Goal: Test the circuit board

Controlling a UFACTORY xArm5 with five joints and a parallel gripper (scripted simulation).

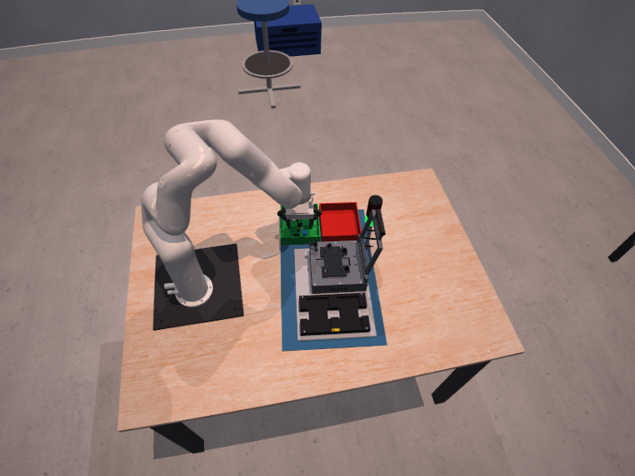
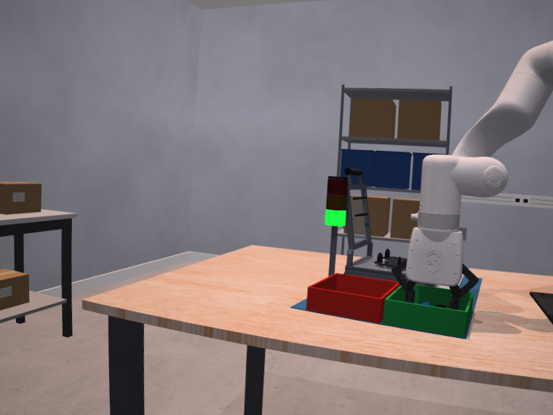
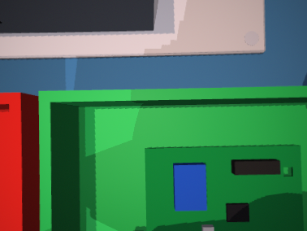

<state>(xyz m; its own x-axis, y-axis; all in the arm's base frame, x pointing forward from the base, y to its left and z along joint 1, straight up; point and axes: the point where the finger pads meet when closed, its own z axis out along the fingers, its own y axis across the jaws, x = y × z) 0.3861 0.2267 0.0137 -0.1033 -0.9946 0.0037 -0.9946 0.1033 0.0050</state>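
Right now the green bin is 10 mm below my hand. Also, from my hand: red bin (150 mm ahead, 10 mm to the right, 10 mm below); then lid (220 mm to the right, 200 mm ahead, 160 mm above); then green circuit board (10 mm below).
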